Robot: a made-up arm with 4 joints. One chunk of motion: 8 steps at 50 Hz.
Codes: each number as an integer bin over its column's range. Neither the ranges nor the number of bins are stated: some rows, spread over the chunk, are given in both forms.
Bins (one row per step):
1: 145 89 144 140
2: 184 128 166 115
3: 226 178 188 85
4: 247 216 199 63
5: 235 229 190 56
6: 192 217 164 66
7: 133 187 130 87
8: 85 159 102 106
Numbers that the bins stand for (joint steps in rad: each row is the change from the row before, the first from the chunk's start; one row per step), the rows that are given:
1: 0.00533 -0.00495 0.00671 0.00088
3: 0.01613 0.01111 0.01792 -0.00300
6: 0.01160 0.01815 0.01180 -0.00434
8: -0.00267 0.00768 -0.00400 -0.00152
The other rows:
2: 0.01053 0.00209 0.01231 -0.00088
4: 0.01893 0.01796 0.02073 -0.00455
5: 0.01733 0.02031 0.01843 -0.00505
7: 0.00373 0.01273 0.00314 -0.00286

